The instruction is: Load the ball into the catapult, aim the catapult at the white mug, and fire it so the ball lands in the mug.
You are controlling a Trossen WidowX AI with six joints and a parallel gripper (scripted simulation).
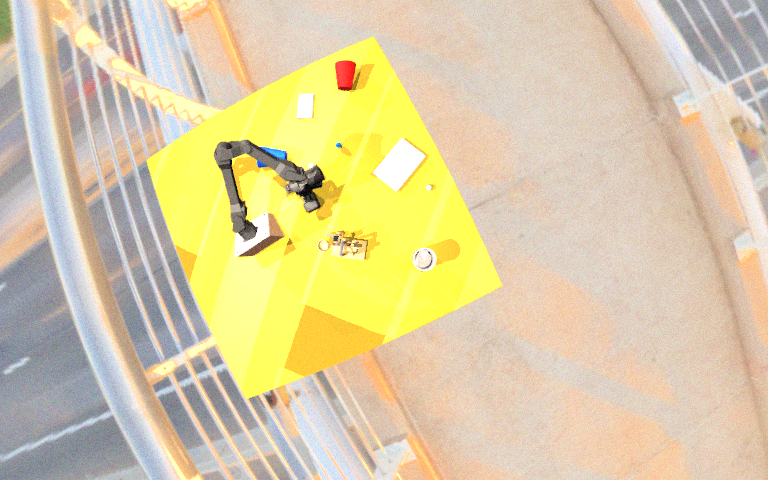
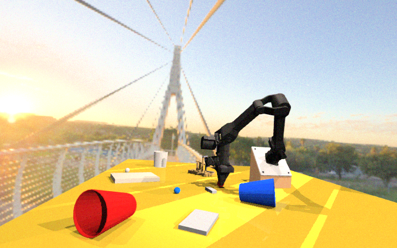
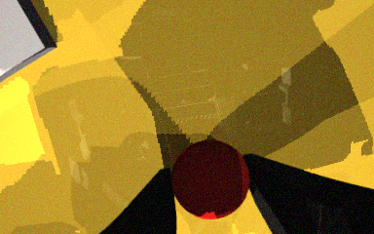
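My gripper tip is 25 cm to the left of the wooden catapult, 4 cm below it and 4 cm short of it. The rest, counted from my gripper tip: small grey block: 9 cm to the left, 5 cm ahead; red ball: 1 cm above; blue ball: 19 cm ahead, 15 cm to the left.
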